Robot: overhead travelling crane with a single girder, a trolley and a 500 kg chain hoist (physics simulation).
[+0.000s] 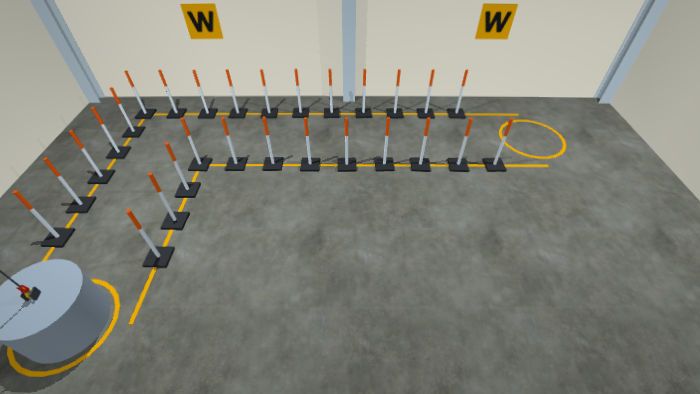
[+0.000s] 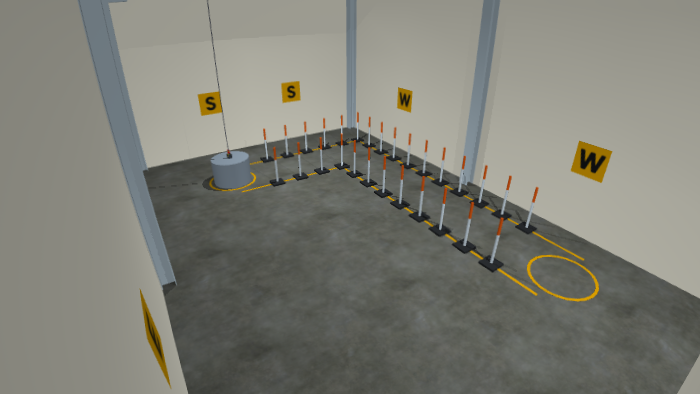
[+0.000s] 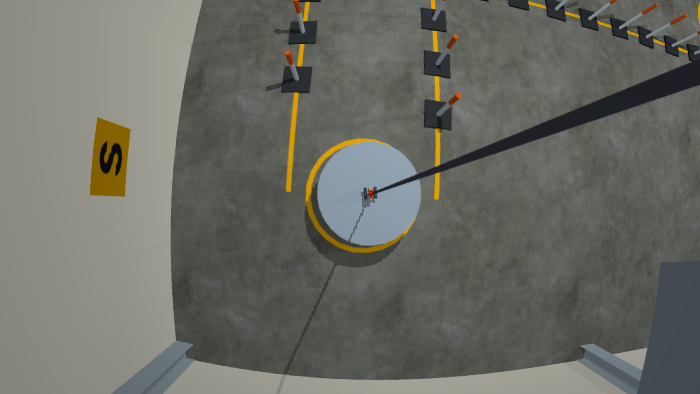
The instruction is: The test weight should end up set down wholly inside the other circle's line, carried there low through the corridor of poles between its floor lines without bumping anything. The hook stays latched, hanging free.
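Note:
The test weight [image 1: 55,315] [image 2: 231,171] [image 3: 350,170], a broad grey cylinder, stands upright over the near yellow circle [image 1: 118,305] [image 2: 255,178] [image 3: 308,195], at the corridor's open end; any gap under it is too small to tell. The hook [image 1: 26,291] [image 2: 229,154] [image 3: 370,193], red and yellow, is at the middle of the weight's top and looks shut on its lifting point; the latch is too small to see. The chain rises from it. The other circle [image 1: 565,145] [image 2: 597,285] lies at the corridor's far end, with bare floor inside its line.
Two rows of orange-and-white poles on black bases line an L-shaped corridor along yellow floor lines [image 1: 143,297] [image 2: 517,283] [image 3: 293,135]. The nearest inner pole [image 1: 149,241] [image 2: 276,167] [image 3: 448,105] stands ahead of the weight. Walls and steel columns [image 1: 349,50] [image 2: 482,90] stand outside the corridor.

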